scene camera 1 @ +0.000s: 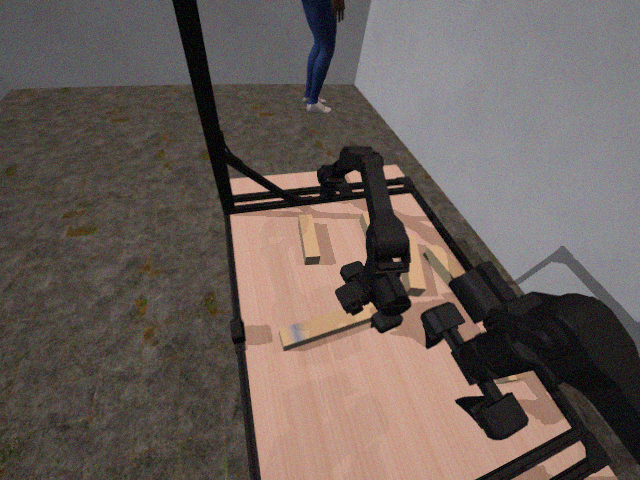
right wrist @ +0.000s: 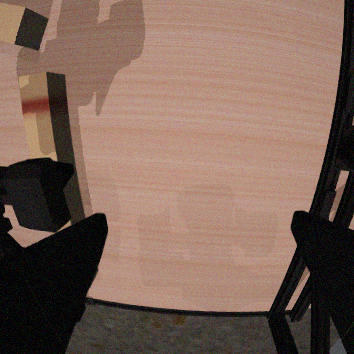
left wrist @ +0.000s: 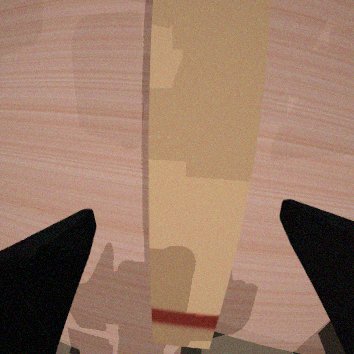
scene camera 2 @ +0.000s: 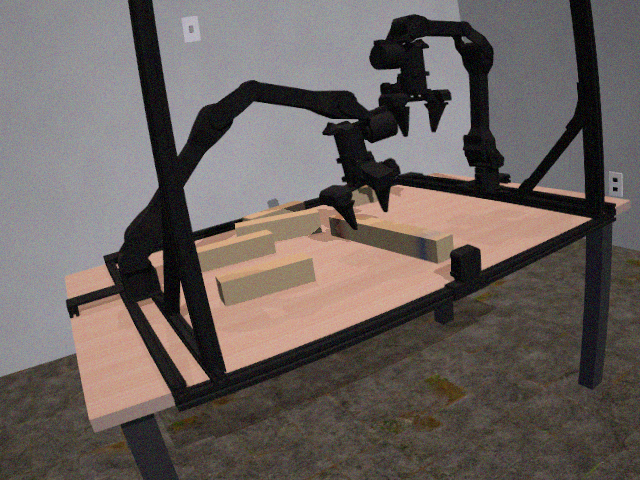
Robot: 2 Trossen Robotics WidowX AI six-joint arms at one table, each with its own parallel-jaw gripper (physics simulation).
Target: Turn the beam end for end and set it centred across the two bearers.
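Frame: origin at the left arm's base, x ahead, y left, z up, level; centimetres.
Seen in the pictures: left gripper, fingertip midpoint: (scene camera 1: 362, 312) (left wrist: 188, 214) (scene camera 2: 370, 220); right gripper, fingertip midpoint: (scene camera 1: 442, 372) (right wrist: 201, 222) (scene camera 2: 420, 134); left arm's base, origin of the base link: (scene camera 1: 326, 192) (scene camera 2: 142, 294); right arm's base, origin of the base link: (scene camera 2: 488, 188).
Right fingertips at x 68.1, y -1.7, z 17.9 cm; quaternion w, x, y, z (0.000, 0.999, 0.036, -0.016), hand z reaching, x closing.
Observation:
Offsets run from my right fingertips to a thing's middle. "pt": to the spot under its first point.
The long wooden beam {dx -19.1, dy -8.5, dz -17.6 cm} (scene camera 1: 325, 328) (scene camera 2: 392, 236) (left wrist: 200, 205) (right wrist: 37, 125) lies flat on the table. Its blue-marked end is at the left in scene camera 1 and at the right in scene camera 2. Its red band shows in both wrist views; the left gripper hides that end in scene camera 1. My left gripper (scene camera 1: 368, 310) (scene camera 2: 370, 218) (left wrist: 188, 214) is open, one finger on each side of the beam's line; its exact height is hard to tell. My right gripper (scene camera 1: 444, 373) (scene camera 2: 419, 132) (right wrist: 201, 222) is open, high above the table. I cannot tell which short blocks are the bearers.
Several short blocks lie apart: one {dx -47.3, dy -10.9, dz -17.6 cm} (scene camera 1: 309, 239) (scene camera 2: 266, 281), one {dx -31.2, dy +18.1, dz -17.3 cm} (scene camera 1: 416, 273) (scene camera 2: 281, 225), another {dx -44.9, dy +11.3, dz -17.6 cm} (scene camera 2: 237, 249), and one {dx +0.1, dy +28.5, dz -17.5 cm} (scene camera 2: 363, 195) behind the left gripper. A black frame rail (scene camera 1: 238, 289) (scene camera 2: 330, 345) edges the table. A small black box {pt dx -21.4, dy -35.1, dz -14.3 cm} (scene camera 1: 237, 331) (scene camera 2: 465, 263) sits on the rail.

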